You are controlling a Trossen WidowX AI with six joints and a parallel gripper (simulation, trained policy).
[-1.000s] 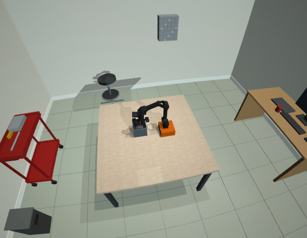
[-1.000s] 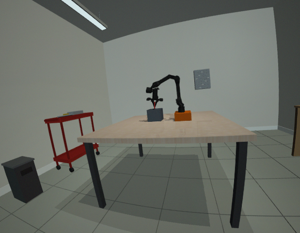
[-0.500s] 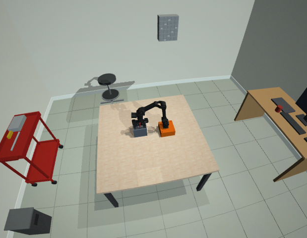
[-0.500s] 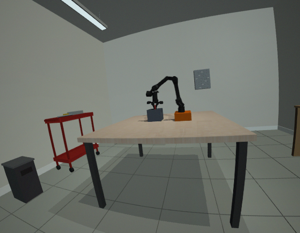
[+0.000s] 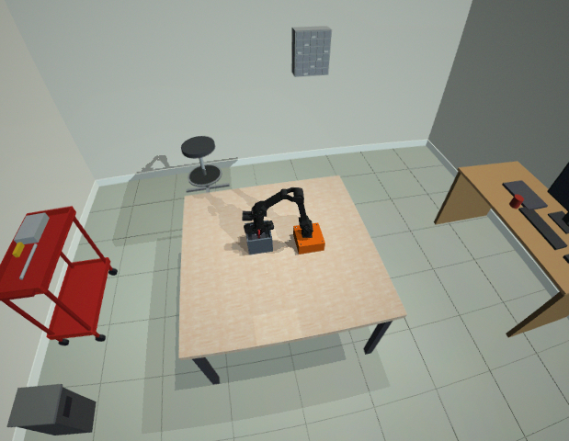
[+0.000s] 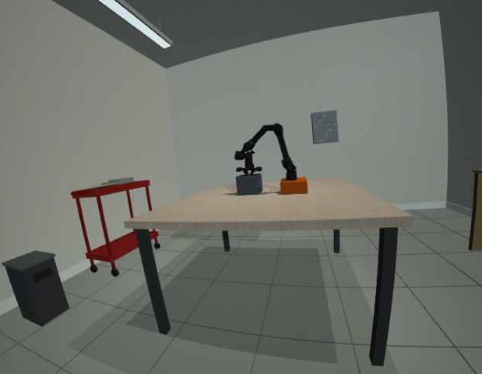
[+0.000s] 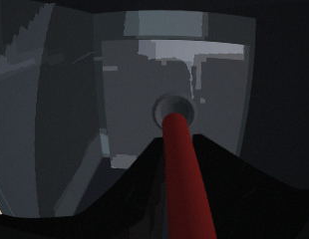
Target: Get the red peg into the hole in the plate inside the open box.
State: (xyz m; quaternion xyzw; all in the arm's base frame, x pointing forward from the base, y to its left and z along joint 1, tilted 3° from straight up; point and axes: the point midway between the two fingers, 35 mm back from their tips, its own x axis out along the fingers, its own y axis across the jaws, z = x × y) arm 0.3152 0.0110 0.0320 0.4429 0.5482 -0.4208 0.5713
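Now: gripper tip 20 mm below the red peg. From my gripper tip the other things lie so: grey plate (50 mm below).
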